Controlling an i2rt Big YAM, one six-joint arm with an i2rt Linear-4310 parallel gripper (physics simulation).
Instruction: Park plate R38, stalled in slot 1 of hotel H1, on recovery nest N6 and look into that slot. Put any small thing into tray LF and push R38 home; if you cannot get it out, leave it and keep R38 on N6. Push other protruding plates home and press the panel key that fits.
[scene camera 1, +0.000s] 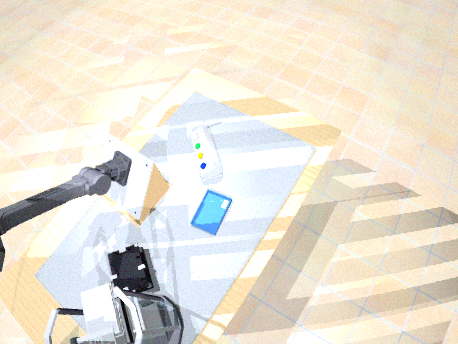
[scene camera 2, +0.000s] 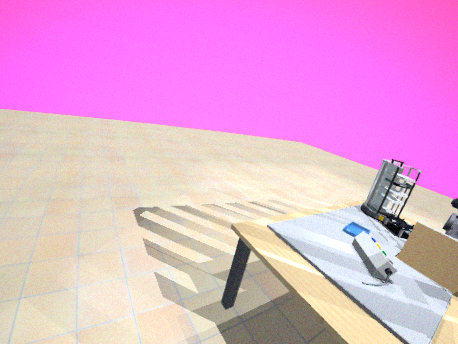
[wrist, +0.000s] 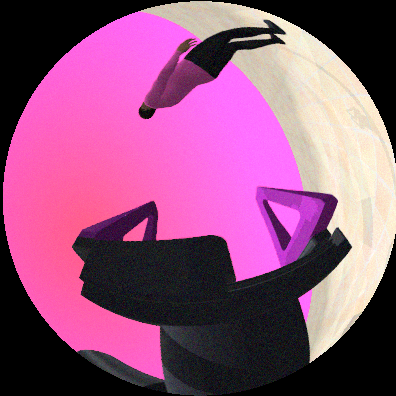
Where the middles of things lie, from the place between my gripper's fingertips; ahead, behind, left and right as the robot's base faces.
Scene:
Right now my hand is 38 cm short of the wire rack with slots (scene camera 1: 149, 310), 61 cm to the right of it and 13 cm above it.

